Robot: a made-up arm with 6 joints. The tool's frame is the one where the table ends. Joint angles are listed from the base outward.
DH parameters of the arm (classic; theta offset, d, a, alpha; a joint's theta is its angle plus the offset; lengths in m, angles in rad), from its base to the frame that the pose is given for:
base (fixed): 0.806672 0 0.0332 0
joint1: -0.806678 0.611 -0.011 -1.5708
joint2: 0.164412 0 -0.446 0
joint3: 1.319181 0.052 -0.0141 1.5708
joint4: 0 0.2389 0.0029 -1.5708
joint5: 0 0.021 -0.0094 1.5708
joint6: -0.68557 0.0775 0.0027 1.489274
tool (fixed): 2.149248 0.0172 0 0
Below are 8 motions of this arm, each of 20 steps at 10 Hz.
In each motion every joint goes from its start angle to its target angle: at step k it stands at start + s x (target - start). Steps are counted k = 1, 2, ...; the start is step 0. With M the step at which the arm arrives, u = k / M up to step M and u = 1 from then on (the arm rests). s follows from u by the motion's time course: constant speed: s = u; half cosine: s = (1 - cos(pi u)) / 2; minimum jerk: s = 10 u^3 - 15 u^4 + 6 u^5.
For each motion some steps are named. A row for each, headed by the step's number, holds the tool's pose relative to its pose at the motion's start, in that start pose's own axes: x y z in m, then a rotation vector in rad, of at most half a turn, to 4 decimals.
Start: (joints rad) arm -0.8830 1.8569 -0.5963 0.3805 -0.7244 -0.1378
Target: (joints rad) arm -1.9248 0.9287 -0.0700 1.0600 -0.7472 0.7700
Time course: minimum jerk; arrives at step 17
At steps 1, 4, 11, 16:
1: -0.0006 0.0000 0.0008 0.0019 -0.0040 -0.0007
4: -0.0304 -0.0001 0.0371 0.0872 -0.1927 -0.0288
11: -0.2961 0.0223 0.0918 0.5417 -1.6929 0.1507
16: -0.3510 0.0322 0.0327 0.5777 -2.1923 0.4196

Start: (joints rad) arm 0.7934 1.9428 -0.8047 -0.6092 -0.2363 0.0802
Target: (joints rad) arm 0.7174 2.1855 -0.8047 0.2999 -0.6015 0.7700
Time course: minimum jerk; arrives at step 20
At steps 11, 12, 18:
11: 0.0188 -0.0641 0.0113 0.7027 -0.6793 0.0741
12: 0.0203 -0.0748 0.0116 0.7949 -0.7917 0.0813
18: 0.0234 -0.1126 0.0095 1.0734 -1.2017 0.1049

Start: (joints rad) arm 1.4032 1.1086 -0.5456 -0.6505 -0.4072 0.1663
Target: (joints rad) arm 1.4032 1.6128 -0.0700 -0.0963 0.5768 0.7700
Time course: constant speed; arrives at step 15
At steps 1, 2, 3, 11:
1: 0.0015 -0.0172 -0.0120 0.1221 0.0114 -0.0856
2: 0.0016 -0.0330 -0.0249 0.2415 0.0225 -0.1751
3: 0.0003 -0.0473 -0.0386 0.3578 0.0332 -0.2686
11: -0.0473 -0.0948 -0.1478 1.1383 0.1102 -1.1657

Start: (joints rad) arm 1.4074 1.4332 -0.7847 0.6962 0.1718 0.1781
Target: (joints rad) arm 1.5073 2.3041 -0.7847 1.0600 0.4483 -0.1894
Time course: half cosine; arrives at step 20
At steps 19, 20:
19: 0.1429 -0.3116 0.0347 0.2311 0.0118 -0.9831
20: 0.1429 -0.3138 0.0349 0.2330 0.0115 -0.9885

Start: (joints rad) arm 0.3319 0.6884 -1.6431 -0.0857 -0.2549 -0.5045
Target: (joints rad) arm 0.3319 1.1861 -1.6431 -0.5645 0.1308 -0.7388
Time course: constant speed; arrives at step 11
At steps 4, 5, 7, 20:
4: 0.0351 -0.0600 -0.1110 -0.0295 0.4034 -0.0667
5: 0.0400 -0.0736 -0.1402 -0.0371 0.5049 -0.0777
7: 0.0451 -0.0989 -0.1999 -0.0527 0.7080 -0.0924
20: 0.0369 -0.1410 -0.3207 -0.0871 1.1134 -0.0919

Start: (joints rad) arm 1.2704 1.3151 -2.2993 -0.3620 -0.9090 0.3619
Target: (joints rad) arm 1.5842 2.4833 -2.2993 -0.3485 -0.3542 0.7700
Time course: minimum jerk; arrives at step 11
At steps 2, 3, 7, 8, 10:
2: -0.0260 -0.0163 -0.0237 0.0579 -0.0049 -0.0622
3: -0.0759 -0.0408 -0.0708 0.1664 -0.0141 -0.1784
7: -0.4336 0.0382 -0.4553 0.9287 -0.0352 -1.0356
8: -0.4954 0.1096 -0.5249 1.0715 -0.0172 -1.2193
10: -0.5479 0.1924 -0.5815 1.1992 0.0119 -1.3980

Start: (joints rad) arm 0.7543 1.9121 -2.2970 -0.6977 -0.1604 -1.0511
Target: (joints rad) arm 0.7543 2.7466 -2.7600 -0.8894 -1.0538 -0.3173
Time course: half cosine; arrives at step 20
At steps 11, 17, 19, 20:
11: 0.1347 0.1454 -0.1457 0.1091 -0.4913 0.2276
17: 0.1703 0.2742 -0.2433 0.2257 -0.7856 0.4716
19: 0.1718 0.2926 -0.2558 0.2440 -0.8224 0.5087
20: 0.1719 0.2949 -0.2574 0.2464 -0.8271 0.5135

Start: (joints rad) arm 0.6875 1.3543 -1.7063 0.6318 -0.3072 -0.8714
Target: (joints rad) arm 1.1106 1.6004 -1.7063 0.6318 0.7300 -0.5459
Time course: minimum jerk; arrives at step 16
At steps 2, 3, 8, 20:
2: 0.0013 -0.0009 -0.0039 0.0201 0.0150 0.0020
3: 0.0040 -0.0024 -0.0120 0.0608 0.0456 0.0059
8: 0.0244 0.0027 -0.1312 0.6028 0.4895 0.0336
20: 0.0063 0.0596 -0.2546 1.1204 1.0507 -0.0079

